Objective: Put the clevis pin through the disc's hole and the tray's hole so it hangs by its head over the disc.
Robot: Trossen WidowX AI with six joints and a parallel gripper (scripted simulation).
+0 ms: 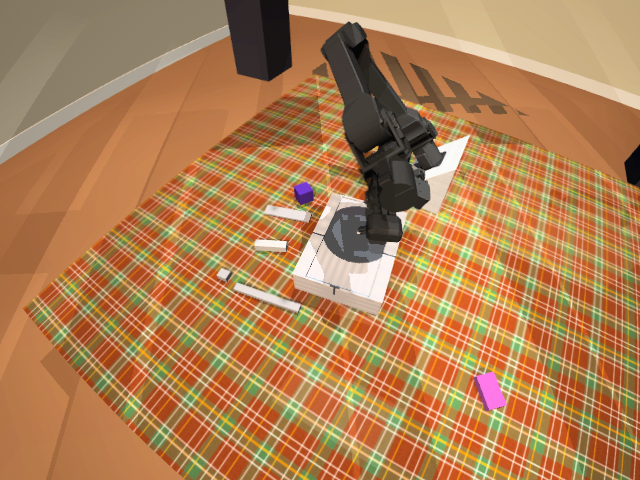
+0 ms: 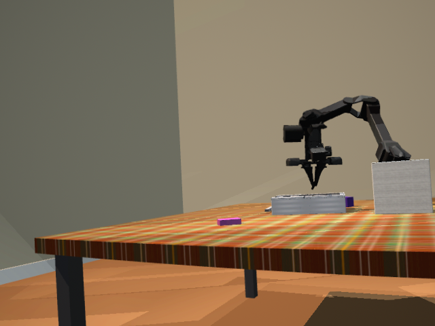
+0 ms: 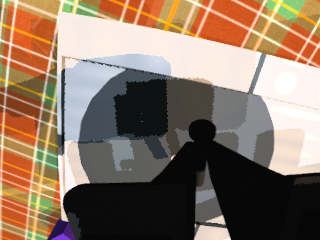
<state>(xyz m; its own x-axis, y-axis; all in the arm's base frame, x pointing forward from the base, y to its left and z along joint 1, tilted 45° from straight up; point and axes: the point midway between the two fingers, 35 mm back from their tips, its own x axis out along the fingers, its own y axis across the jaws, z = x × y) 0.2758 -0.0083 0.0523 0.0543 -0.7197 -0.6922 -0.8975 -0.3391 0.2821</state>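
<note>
My gripper tip is 4 cm above the grey aluminium disc and 3 cm to the left of it. Round my gripper tip: dark clevis pin: 1 cm to the right; then purple cube: 23 cm to the right, 7 cm below, 7 cm behind; then steel tray: 5 cm below, 3 cm to the right, 3 cm ahead.
</note>
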